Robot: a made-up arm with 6 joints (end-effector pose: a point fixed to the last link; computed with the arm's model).
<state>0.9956 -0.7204 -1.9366 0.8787 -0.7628 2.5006</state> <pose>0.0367 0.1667 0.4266 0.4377 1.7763 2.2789</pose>
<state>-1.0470 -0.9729 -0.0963 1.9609 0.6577 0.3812</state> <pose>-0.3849 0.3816 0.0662 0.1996 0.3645 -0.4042</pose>
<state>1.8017 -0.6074 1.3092 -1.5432 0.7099 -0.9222</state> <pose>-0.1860 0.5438 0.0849 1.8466 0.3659 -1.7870</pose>
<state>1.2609 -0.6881 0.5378 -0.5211 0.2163 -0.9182</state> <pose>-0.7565 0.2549 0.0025 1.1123 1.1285 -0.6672</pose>
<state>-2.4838 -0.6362 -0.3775 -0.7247 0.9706 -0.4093</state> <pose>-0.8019 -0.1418 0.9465 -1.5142 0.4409 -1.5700</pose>
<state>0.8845 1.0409 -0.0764 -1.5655 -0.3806 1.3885</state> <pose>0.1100 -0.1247 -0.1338 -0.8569 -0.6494 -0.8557</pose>
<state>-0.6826 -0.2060 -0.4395 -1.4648 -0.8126 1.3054</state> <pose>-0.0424 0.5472 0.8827 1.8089 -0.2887 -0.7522</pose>
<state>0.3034 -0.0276 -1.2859 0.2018 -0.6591 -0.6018</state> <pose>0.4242 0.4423 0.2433 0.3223 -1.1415 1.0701</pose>
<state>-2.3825 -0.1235 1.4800 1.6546 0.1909 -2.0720</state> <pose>-0.4904 0.1546 0.3967 -1.8214 -1.9397 -1.5334</pose>
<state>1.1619 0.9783 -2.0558 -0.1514 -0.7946 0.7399</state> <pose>0.3523 0.1580 0.1930 -1.1676 -1.7267 1.9073</pose>
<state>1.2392 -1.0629 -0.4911 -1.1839 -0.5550 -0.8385</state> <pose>-0.5523 0.5981 0.2677 2.2451 0.5219 1.0053</pose>
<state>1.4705 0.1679 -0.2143 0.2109 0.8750 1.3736</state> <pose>-0.5080 -0.3839 0.2532 -2.4550 0.6190 -0.8948</pose>
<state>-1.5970 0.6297 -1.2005 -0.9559 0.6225 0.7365</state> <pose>-0.0737 0.8570 0.8020 1.4813 -0.3105 0.1213</pose>
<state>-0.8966 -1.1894 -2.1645 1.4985 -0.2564 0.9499</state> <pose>0.1529 0.2704 0.3077 0.7418 0.2461 -2.2233</pose>
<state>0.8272 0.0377 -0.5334 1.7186 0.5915 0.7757</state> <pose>-0.4858 -0.3098 0.3698 -2.2719 -0.3957 -1.4183</pose>
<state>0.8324 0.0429 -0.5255 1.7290 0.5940 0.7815</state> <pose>-0.4913 -0.3038 0.3758 -2.2964 -0.3937 -1.4311</pose>
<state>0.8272 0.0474 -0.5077 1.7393 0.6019 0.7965</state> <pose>-0.5000 -0.2920 0.3776 -2.3253 -0.3671 -1.4464</pose>
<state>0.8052 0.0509 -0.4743 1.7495 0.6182 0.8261</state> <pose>-0.5133 -0.2711 0.3735 -2.3614 -0.3006 -1.4633</pose>
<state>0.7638 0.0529 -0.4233 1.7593 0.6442 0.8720</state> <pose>-0.5303 -0.2392 0.3644 -2.4048 -0.1879 -1.4757</pose>
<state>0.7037 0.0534 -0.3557 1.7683 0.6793 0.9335</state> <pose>-0.5489 -0.1960 0.3540 -2.4550 -0.0310 -1.4730</pose>
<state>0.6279 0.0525 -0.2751 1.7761 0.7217 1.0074</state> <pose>-0.5660 -0.1437 0.3467 -2.5092 0.1597 -1.4433</pose>
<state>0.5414 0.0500 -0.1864 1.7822 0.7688 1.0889</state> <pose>-0.5789 -0.0865 0.3464 -2.5635 0.3673 -1.3779</pose>
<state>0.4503 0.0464 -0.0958 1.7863 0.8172 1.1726</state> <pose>-0.5862 -0.0303 0.3546 -2.6140 0.5713 -1.2762</pose>
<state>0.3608 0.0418 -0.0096 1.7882 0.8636 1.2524</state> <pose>-0.5879 0.0196 0.3698 -2.6560 0.7527 -1.1474</pose>
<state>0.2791 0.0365 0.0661 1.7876 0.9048 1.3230</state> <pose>-0.5857 0.0594 0.3883 -2.6863 0.8984 -1.0085</pose>
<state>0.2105 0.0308 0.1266 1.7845 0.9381 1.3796</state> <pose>-0.5816 0.0878 0.4060 -2.7032 1.0032 -0.8793</pose>
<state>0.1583 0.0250 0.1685 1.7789 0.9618 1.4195</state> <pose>-0.5778 0.1056 0.4191 -2.7065 1.0693 -0.7768</pose>
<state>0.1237 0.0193 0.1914 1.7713 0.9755 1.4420</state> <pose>-0.5756 0.1144 0.4259 -2.6979 1.1030 -0.7101</pose>
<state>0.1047 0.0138 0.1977 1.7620 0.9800 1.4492</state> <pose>-0.5752 0.1164 0.4266 -2.6798 1.1122 -0.6778</pose>
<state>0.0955 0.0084 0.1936 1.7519 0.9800 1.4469</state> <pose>-0.5761 0.1148 0.4230 -2.6557 1.1089 -0.6684</pose>
